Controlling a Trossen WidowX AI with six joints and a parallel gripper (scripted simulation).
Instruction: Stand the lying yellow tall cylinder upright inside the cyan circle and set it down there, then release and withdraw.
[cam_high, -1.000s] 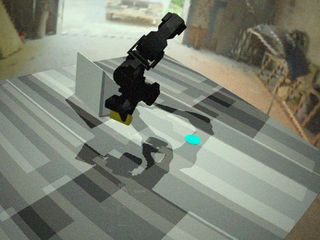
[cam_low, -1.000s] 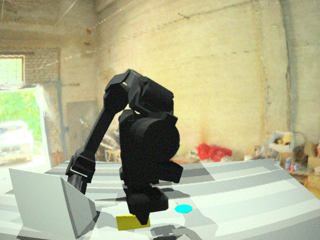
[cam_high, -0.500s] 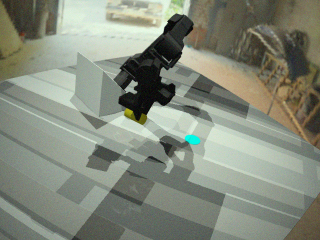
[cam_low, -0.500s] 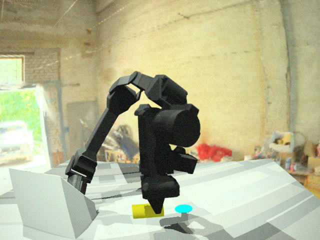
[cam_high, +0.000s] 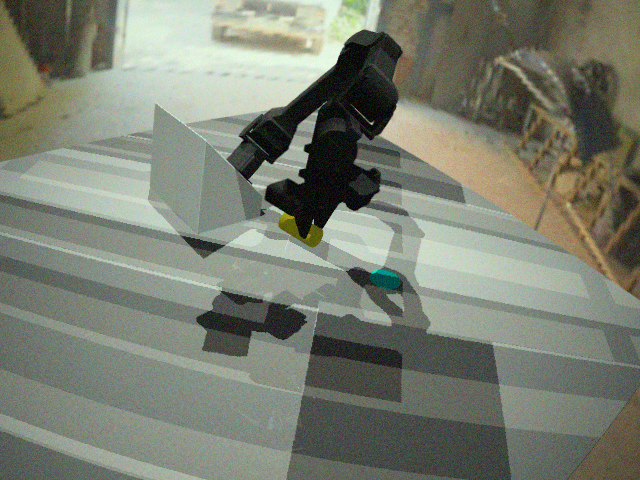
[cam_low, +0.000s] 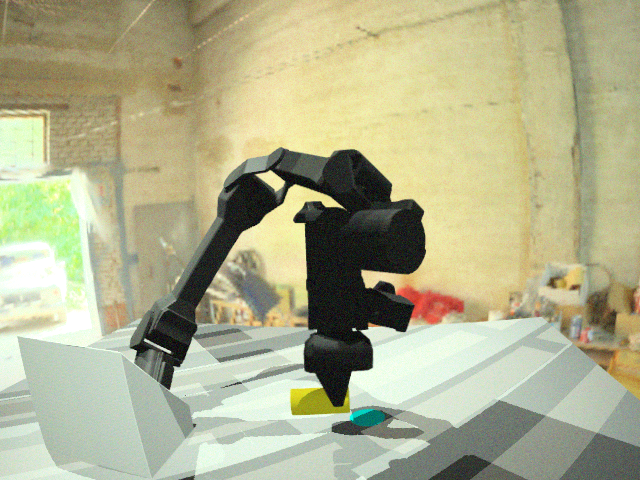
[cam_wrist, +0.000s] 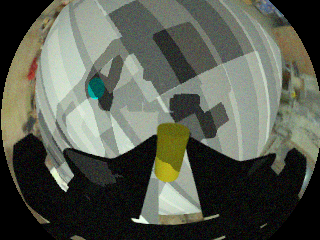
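My gripper tip is 20 cm to the right of the cyan circle and 14 cm above it. The rest, counted from my gripper tip: yellow cylinder (2 cm behind, 1 cm to the right).
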